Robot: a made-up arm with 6 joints.
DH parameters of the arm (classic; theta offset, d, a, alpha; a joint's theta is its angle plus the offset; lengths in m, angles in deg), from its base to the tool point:
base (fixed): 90 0.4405 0.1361 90
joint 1: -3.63 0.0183 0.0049 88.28
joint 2: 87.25 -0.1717 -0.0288 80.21
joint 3: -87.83 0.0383 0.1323 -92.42
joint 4: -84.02 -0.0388 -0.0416 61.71
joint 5: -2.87 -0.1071 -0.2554 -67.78
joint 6: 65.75 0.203 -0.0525 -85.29
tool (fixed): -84.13 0.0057 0 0
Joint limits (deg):
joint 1: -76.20..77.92
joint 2: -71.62..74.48
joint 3: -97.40..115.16
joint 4: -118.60..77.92
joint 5: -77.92..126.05
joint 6: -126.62..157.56
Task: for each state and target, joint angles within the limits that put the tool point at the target. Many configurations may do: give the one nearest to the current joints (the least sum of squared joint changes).
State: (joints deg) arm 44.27 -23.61 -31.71 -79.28 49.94 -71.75
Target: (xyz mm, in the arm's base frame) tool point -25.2 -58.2 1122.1
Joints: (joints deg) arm 29.23 -10.93 7.82 -88.38 35.23 -75.09
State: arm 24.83 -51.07 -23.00 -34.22 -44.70 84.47
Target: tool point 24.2 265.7 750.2
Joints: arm 29.74 -34.54 5.02 -66.16 -77.92 83.19
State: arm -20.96 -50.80 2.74 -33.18 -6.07 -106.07
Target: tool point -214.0 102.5 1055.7
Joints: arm -10.01 -33.74 -45.88 -50.25 2.48 -111.04
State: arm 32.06 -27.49 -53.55 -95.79 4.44 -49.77
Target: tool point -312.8 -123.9 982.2
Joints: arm 31.30 -26.29 -37.52 -90.90 11.47 -53.52
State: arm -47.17 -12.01 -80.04 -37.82 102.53 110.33
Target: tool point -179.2 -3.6 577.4
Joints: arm -52.81 -3.25 -76.67 -34.64 109.99 108.74
